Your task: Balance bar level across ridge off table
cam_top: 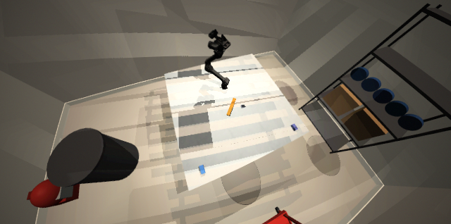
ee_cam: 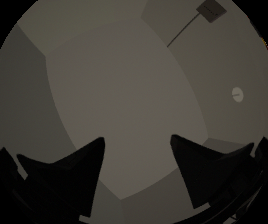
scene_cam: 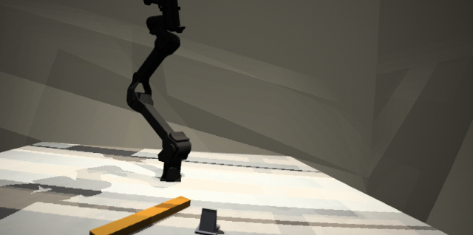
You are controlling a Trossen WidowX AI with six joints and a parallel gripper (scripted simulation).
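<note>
My gripper tip is 27 cm short of the orange bar, 7 cm to the right of it and 70 cm above it.
</note>
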